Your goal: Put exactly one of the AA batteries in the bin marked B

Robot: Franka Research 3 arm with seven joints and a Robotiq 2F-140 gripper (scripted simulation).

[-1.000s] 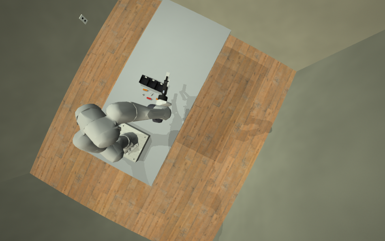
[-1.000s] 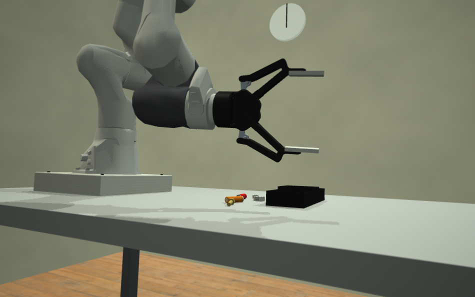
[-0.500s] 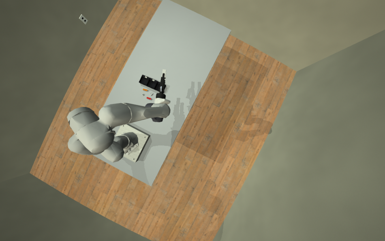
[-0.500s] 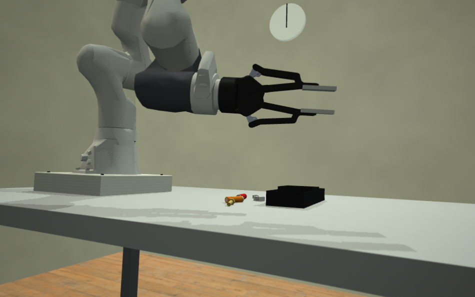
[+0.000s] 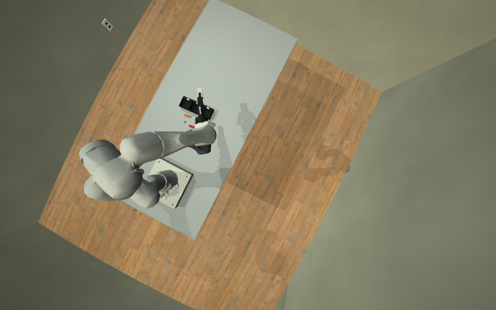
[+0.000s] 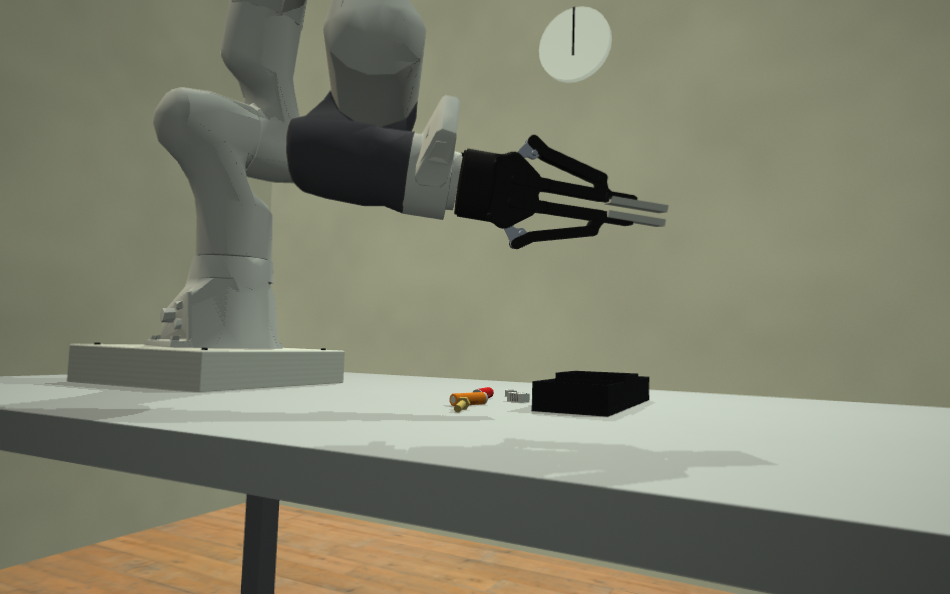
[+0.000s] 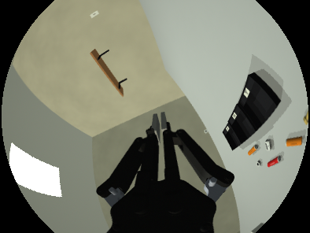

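Now: hand 70 mm past the black bin, 50 mm to the right of it and 210 mm above it. Round my hand: grey part: 160 mm behind, 10 mm to the left, 220 mm below; yellowish bolt: 130 mm behind, 130 mm to the right, 220 mm below; red cylinder: 210 mm behind, 10 mm to the right, 220 mm below.
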